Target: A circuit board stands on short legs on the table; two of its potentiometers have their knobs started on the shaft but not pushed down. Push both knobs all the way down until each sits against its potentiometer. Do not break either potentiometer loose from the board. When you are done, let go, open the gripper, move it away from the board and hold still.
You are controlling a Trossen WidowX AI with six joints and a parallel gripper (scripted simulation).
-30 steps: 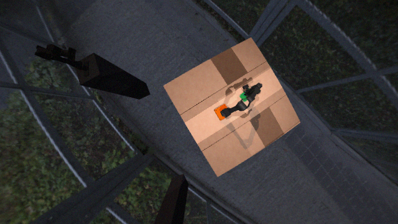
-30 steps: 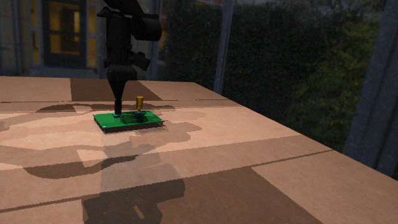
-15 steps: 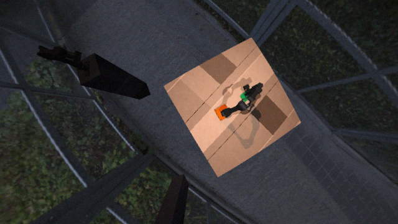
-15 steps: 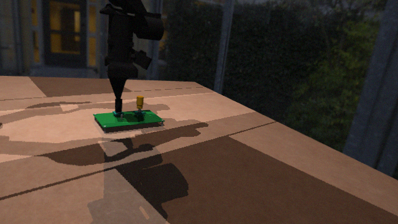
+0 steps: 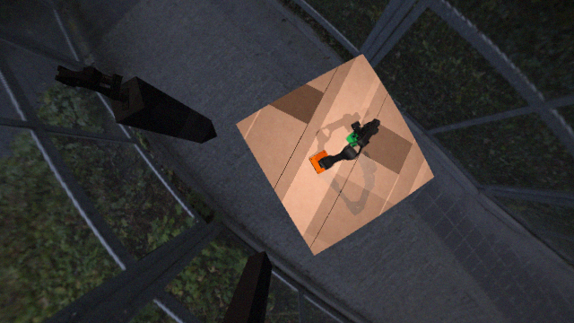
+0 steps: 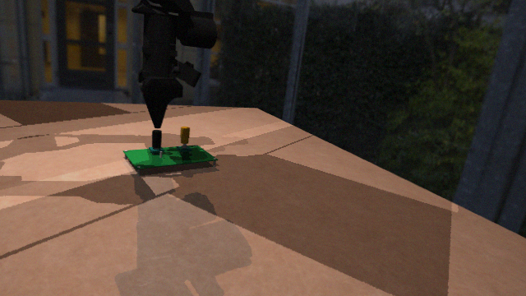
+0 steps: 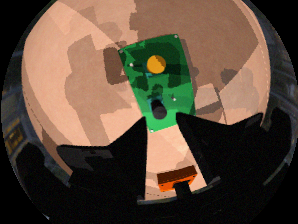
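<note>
My gripper tip is now 4 cm above the potentiometer. Also, from my gripper tip: yellow knob (6 cm ahead, 2 cm below).
</note>
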